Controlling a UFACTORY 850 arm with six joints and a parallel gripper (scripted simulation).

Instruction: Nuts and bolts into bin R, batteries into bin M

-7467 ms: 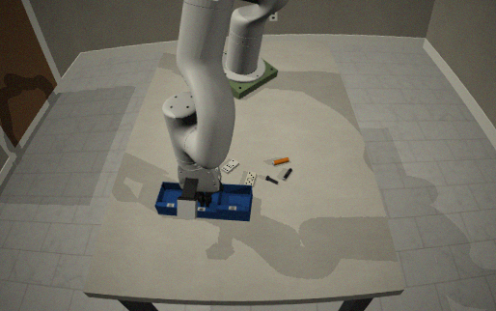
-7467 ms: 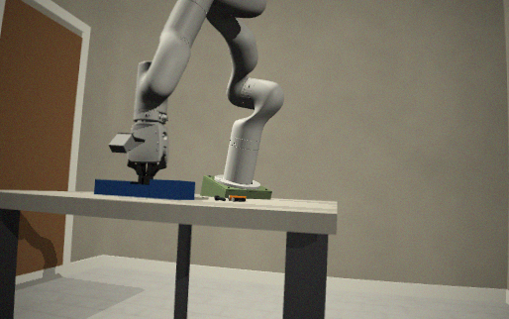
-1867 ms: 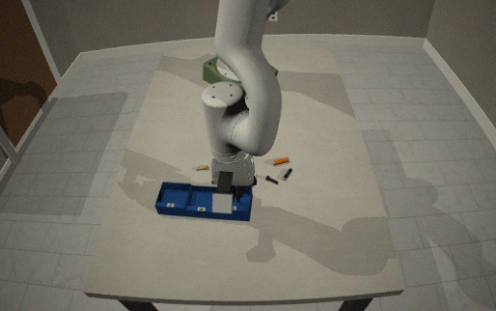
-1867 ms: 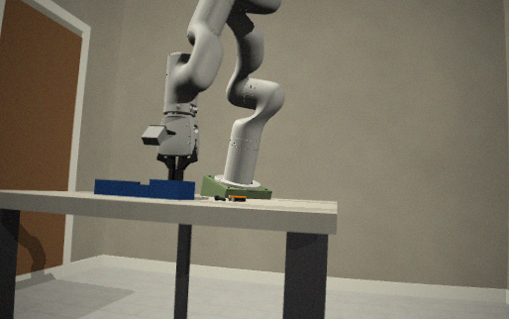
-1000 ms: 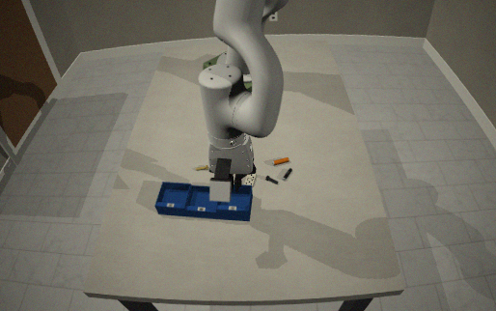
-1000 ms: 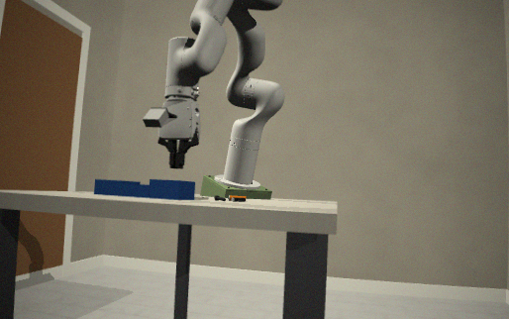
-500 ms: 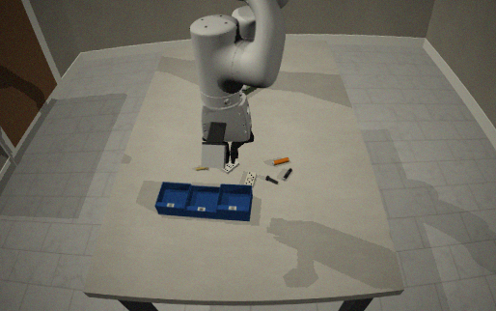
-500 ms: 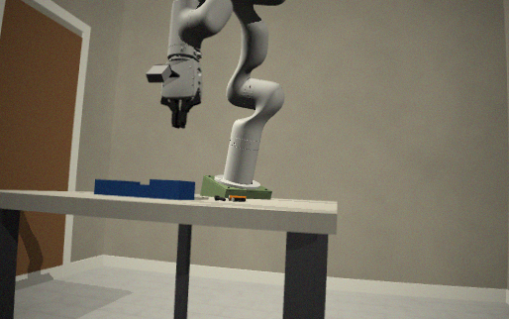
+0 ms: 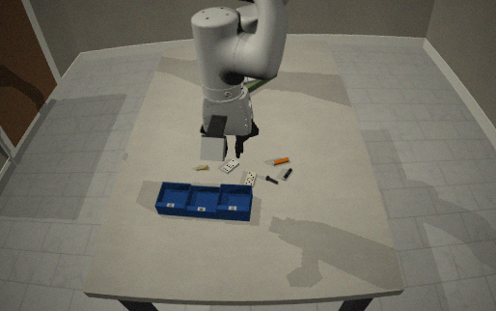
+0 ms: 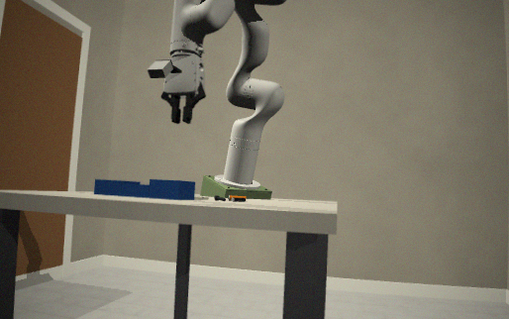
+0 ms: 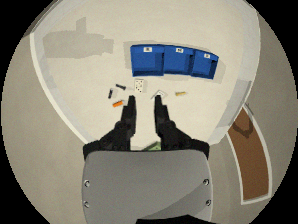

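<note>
Now: hand 21 cm above the orange battery, 14 cm past it and 13 cm to the right of it. The rest, counted from my hand: black bolt 21 cm below, 9 cm to the left, 8 cm behind; blue bin 19 cm below, 9 cm to the right; domino 21 cm below, 14 cm behind, 2 cm to the right.
</note>
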